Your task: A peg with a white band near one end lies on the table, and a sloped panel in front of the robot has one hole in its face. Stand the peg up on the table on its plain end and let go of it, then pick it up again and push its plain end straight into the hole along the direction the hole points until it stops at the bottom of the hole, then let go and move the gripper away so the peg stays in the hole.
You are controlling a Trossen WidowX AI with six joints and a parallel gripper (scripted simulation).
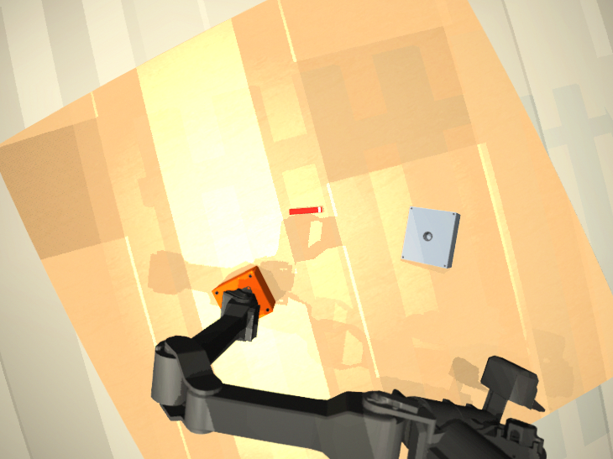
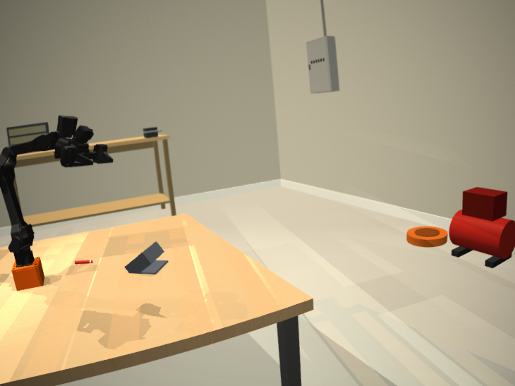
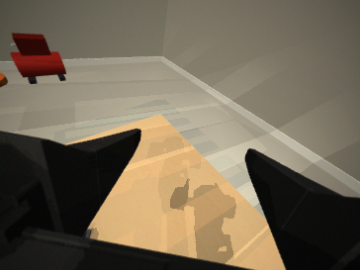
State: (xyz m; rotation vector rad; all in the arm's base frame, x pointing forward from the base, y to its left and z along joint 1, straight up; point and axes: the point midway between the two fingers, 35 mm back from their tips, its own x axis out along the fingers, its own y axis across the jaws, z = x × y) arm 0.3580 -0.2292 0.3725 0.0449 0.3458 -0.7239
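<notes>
Right now my gripper tip is 440 mm above the red peg, 390 mm to the right of it and 150 mm past it. From my gripper tip the other things lie so: grey sloped panel: 420 mm below, 230 mm to the left, 90 mm ahead.
</notes>
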